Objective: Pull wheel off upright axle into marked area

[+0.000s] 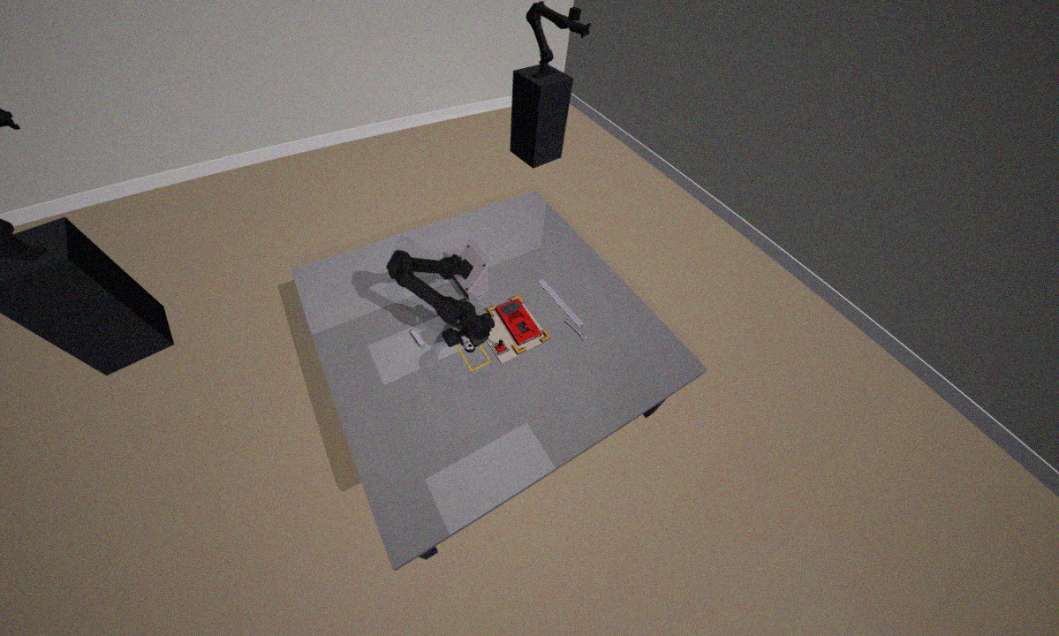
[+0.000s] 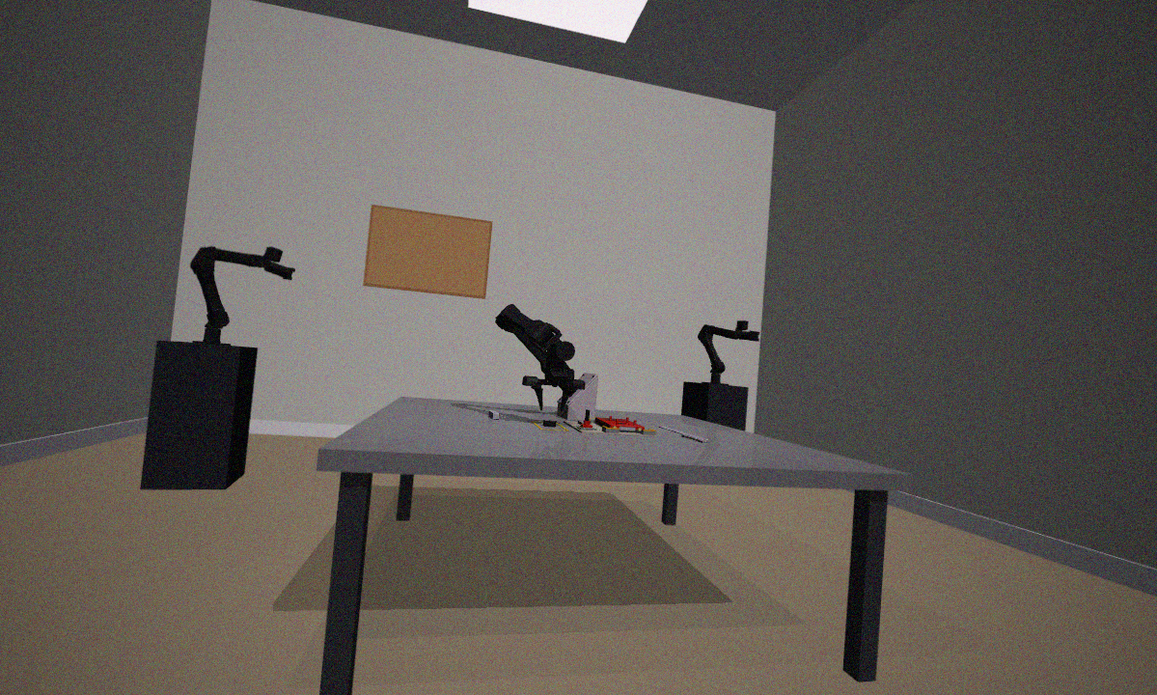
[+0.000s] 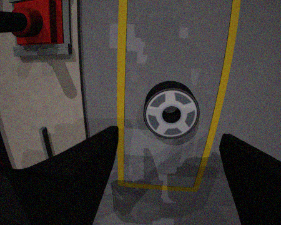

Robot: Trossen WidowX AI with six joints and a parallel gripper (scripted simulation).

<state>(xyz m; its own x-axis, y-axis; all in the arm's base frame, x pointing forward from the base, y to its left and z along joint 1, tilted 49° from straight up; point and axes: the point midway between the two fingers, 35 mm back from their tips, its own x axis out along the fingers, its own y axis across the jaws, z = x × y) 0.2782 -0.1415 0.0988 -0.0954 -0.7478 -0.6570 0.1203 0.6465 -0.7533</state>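
The wheel lies 40 mm below my gripper tip. Also, from my gripper tip: white block: 150 mm behind, 150 mm to the right, 40 mm below; then axle: 70 mm ahead, 90 mm to the left, 10 mm below; then white strip: 30 mm ahead, 440 mm to the left, 50 mm below.
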